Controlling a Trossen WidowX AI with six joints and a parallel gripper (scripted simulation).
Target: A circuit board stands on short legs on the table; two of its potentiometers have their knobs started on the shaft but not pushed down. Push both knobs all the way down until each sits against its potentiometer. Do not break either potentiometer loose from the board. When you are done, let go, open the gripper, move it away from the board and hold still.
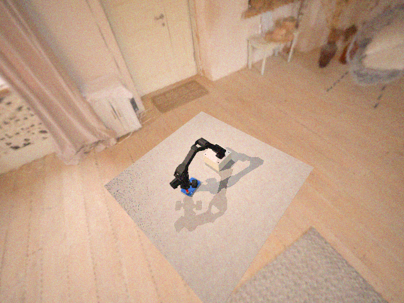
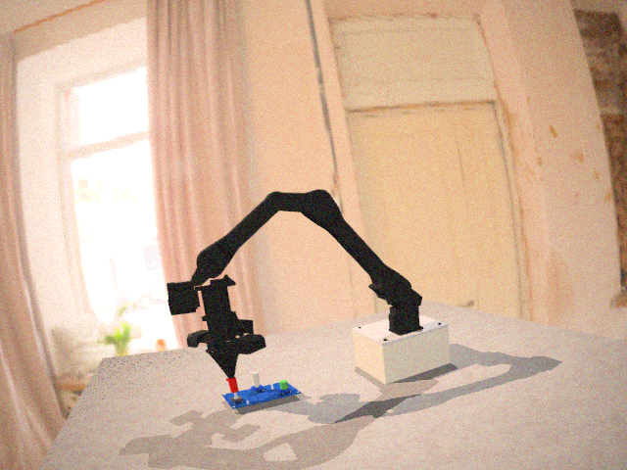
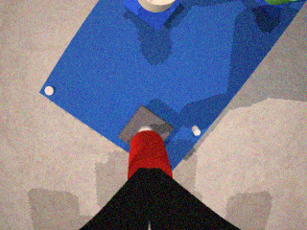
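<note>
The red knob lies 10 mm below my gripper tip. The rest, counted from my gripper tip: white knob: 60 mm behind, 50 mm to the right, 30 mm below.
</note>
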